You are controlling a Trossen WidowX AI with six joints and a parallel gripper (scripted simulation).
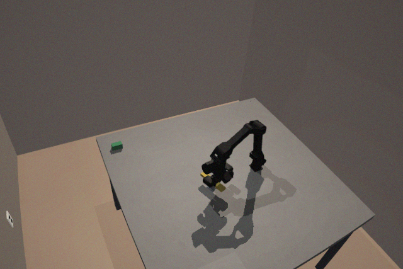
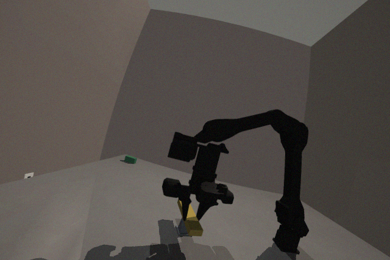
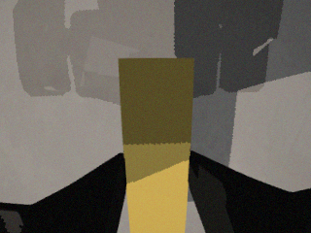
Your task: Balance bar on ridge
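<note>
Right now my gripper tip is 3 cm to the left of the bar and 1 cm short of it. The rest, counted from my gripper tip: green block (55 cm to the right, 42 cm ahead, 4 cm below).
</note>
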